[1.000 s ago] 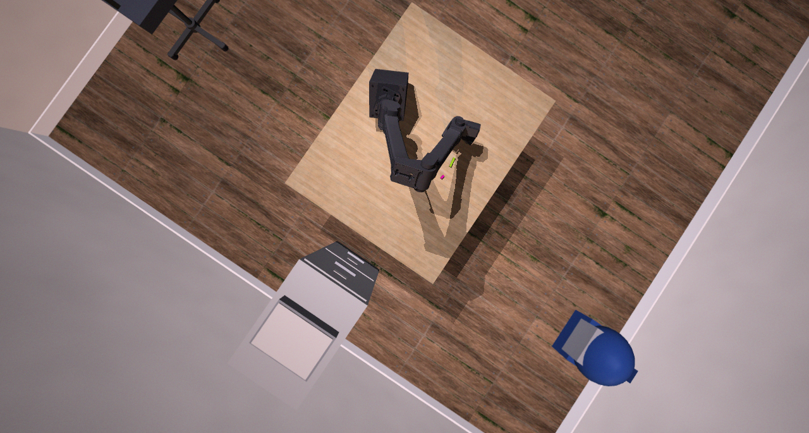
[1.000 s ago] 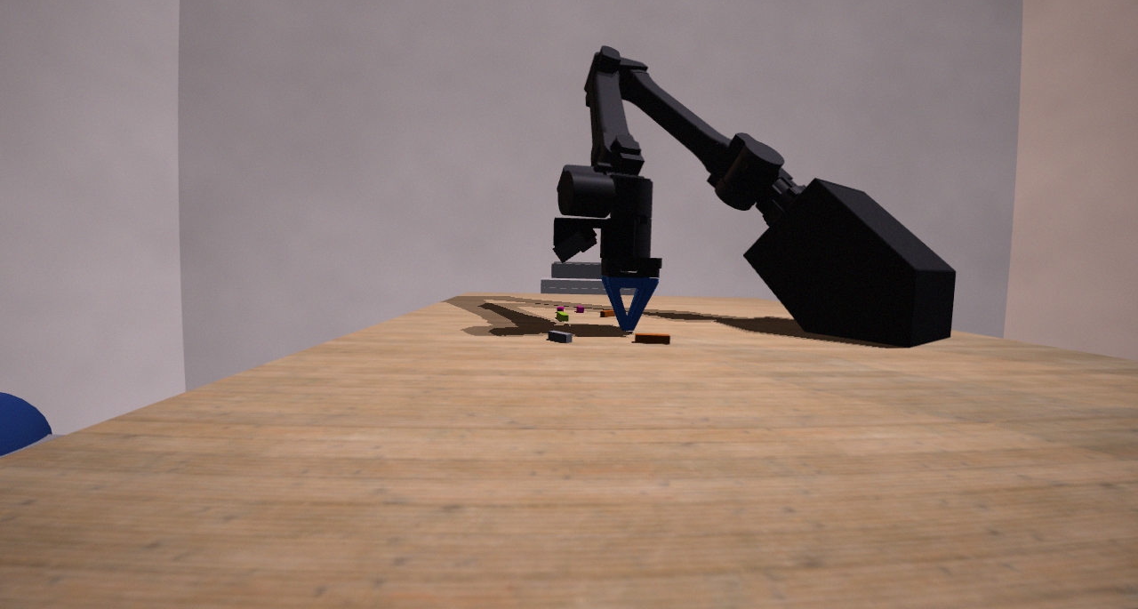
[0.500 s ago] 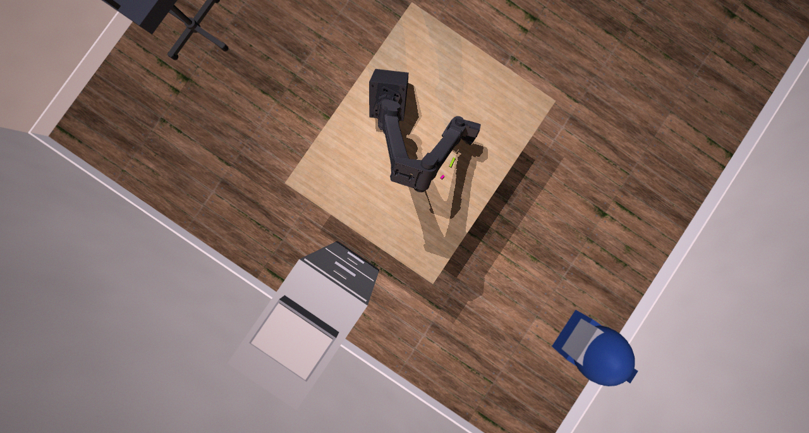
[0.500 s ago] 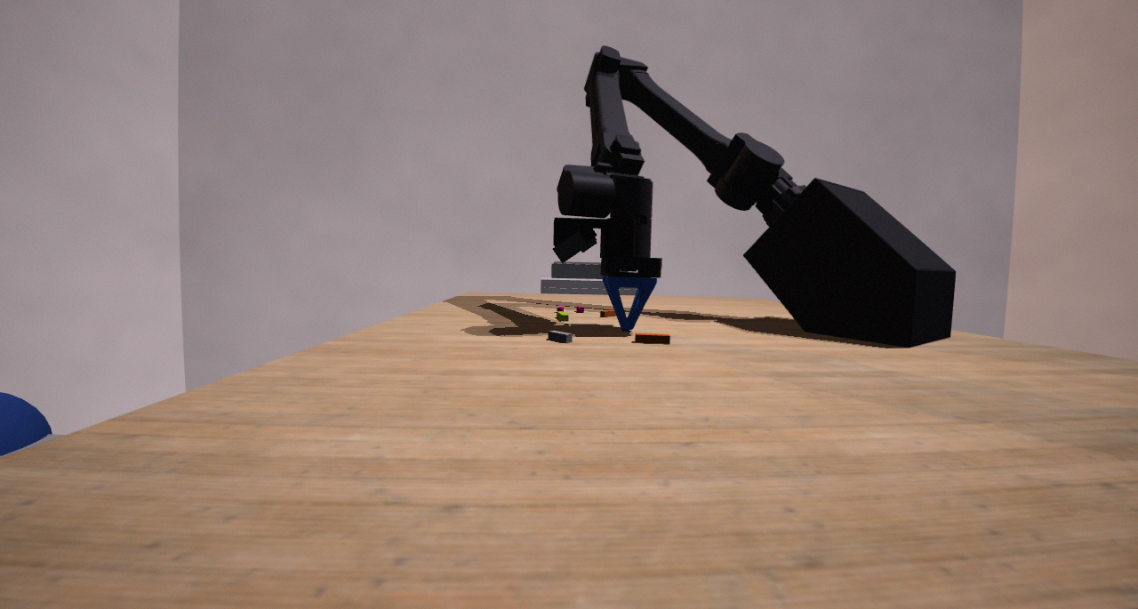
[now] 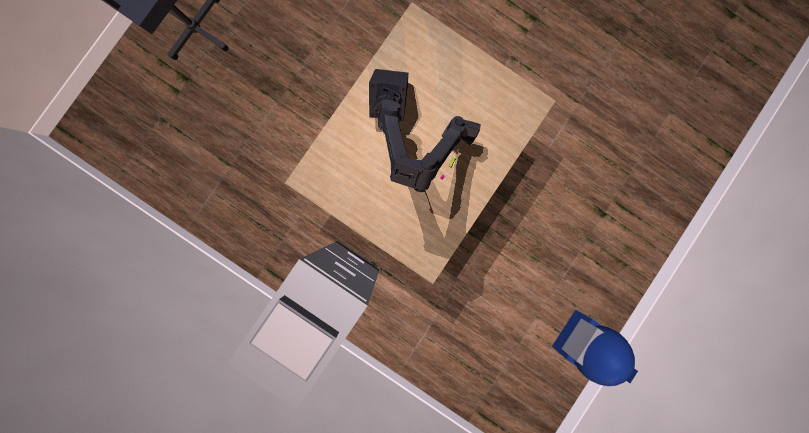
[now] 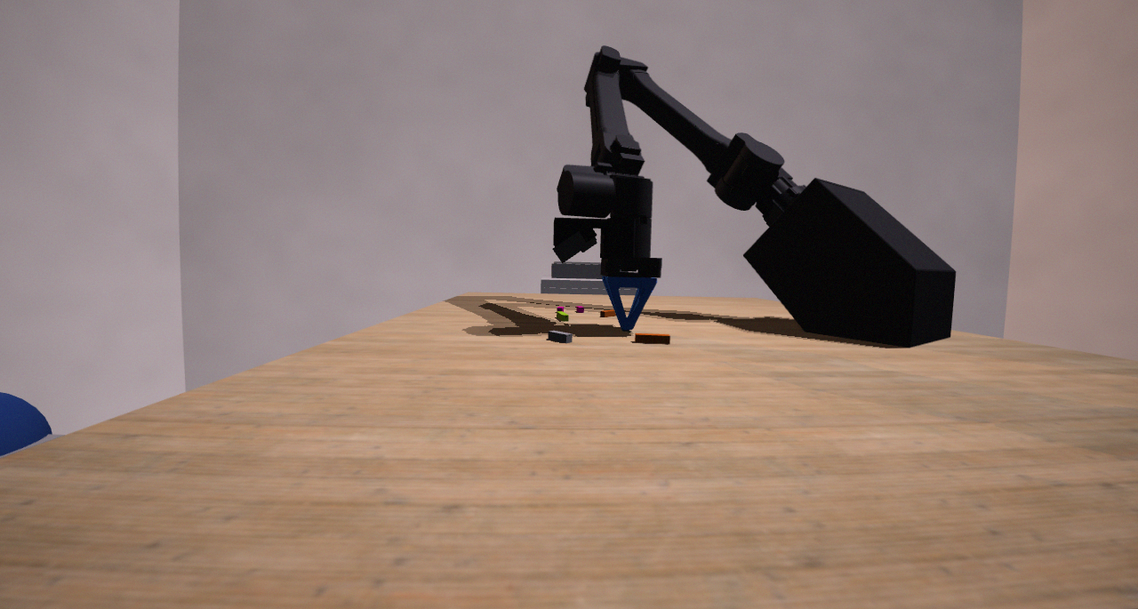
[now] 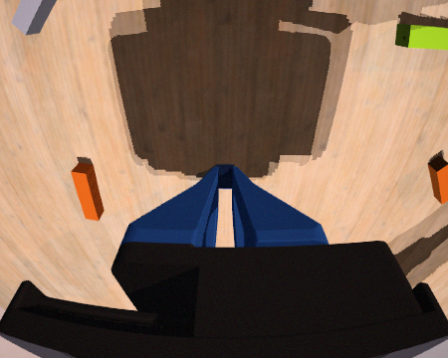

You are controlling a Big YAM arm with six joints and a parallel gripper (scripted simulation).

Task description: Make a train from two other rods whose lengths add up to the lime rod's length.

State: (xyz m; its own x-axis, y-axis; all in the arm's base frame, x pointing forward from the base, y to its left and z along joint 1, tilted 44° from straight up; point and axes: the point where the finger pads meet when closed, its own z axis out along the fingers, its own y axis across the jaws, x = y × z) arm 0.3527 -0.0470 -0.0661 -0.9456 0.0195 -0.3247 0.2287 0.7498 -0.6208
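Now: hand 110 mm short of the grey rod, 60 mm to the right of it and 10 mm above it. The rest, counted from my hand: blue rod right at my hand; lime rod 120 mm to the right, 60 mm ahead, 10 mm below.
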